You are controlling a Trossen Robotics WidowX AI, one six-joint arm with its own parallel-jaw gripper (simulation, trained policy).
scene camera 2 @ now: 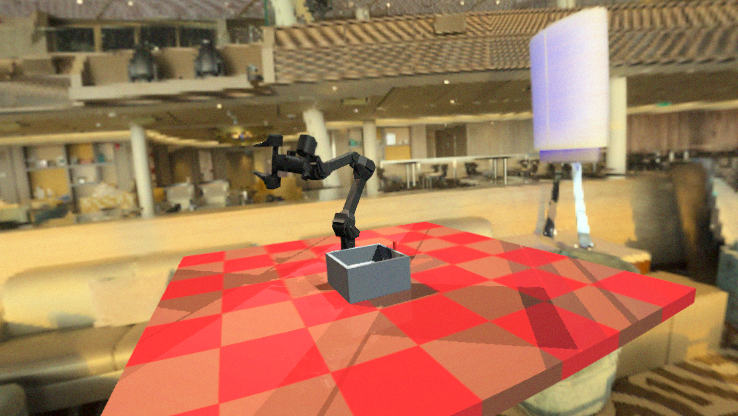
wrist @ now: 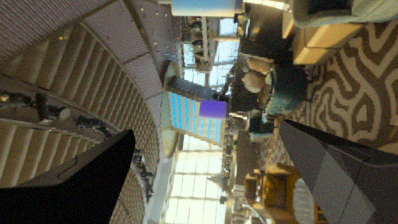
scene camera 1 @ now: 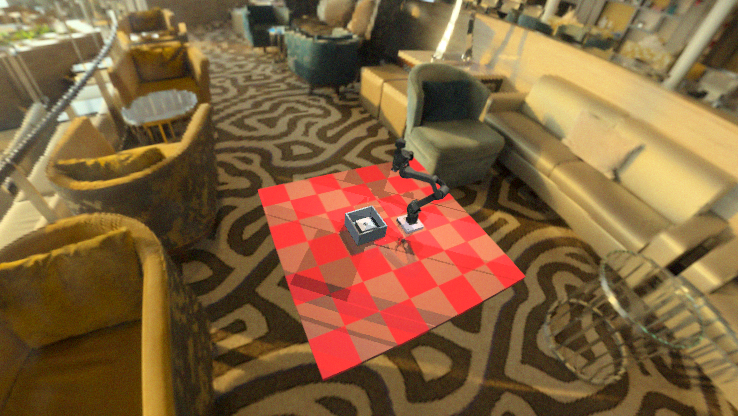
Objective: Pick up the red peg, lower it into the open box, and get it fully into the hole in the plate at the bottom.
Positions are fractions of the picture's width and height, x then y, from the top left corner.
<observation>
grey box: scene camera 2 0.53, 0.66; scene camera 1 0.52, 0.55; not seen in the wrist view (out of frame)
</observation>
